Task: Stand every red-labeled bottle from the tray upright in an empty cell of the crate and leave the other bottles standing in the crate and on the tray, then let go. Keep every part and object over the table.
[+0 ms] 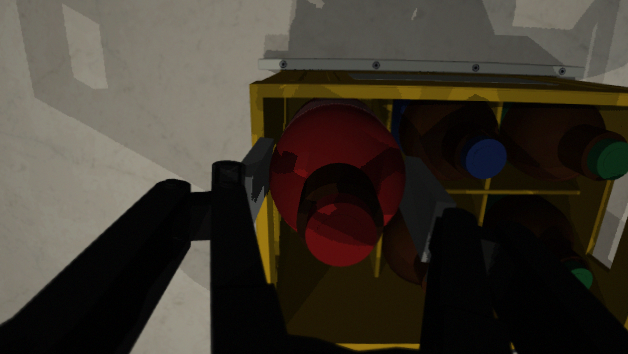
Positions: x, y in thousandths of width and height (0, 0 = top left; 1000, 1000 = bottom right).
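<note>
My gripper (536, 482) is visible, together with a blue-capped brown bottle (727, 394) and a green-capped brown bottle (870, 626).
</note>
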